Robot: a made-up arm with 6 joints.
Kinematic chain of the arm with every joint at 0, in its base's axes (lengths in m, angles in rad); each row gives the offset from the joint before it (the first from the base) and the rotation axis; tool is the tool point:
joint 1: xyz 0 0 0.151 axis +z
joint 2: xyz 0 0.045 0 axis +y
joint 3: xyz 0 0 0.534 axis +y
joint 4: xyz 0 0 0.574 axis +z
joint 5: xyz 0 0 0 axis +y
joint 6: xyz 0 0 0.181 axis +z
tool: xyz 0 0 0
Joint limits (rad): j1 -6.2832..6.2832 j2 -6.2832..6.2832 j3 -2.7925..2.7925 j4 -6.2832..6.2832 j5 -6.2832..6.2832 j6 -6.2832..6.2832
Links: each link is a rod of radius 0.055 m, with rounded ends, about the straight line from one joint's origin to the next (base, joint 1, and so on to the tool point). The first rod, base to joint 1, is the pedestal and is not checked.
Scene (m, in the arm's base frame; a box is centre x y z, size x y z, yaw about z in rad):
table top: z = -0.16
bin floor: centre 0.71 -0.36 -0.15 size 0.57 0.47 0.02 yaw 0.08
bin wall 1: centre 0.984 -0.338 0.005 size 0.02 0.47 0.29 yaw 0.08
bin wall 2: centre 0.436 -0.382 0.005 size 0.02 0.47 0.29 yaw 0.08
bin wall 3: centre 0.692 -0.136 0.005 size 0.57 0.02 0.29 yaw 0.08
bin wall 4: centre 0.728 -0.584 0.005 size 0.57 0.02 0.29 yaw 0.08
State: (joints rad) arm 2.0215 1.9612 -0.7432 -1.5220 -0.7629 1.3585
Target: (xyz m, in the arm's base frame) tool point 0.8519 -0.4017 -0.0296
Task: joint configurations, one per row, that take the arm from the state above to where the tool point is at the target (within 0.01 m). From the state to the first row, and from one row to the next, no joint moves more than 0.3 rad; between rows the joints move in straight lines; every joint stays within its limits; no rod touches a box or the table.
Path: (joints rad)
1: 2.1018 1.6775 -0.8155 -1.5142 -0.7274 1.3585
2: 2.1821 1.3937 -0.8877 -1.5064 -0.6919 1.3585
3: 2.2625 1.1100 -0.9600 -1.4986 -0.6564 1.3585
4: 2.3428 0.8263 -1.0323 -1.4908 -0.6209 1.3585
5: 2.4231 0.5425 -1.1045 -1.4829 -0.5854 1.3585
6: 2.5034 0.2588 -1.1768 -1.4751 -0.5499 1.3585
7: 2.5837 -0.0250 -1.2491 -1.4673 -0.5144 1.3585
8: 2.6641 -0.3087 -1.3213 -1.4595 -0.4789 1.3585
9: 2.7444 -0.5924 -1.3936 -1.4517 -0.4434 1.3585
10: 2.8247 -0.8762 -1.4659 -1.4439 -0.4080 1.3585

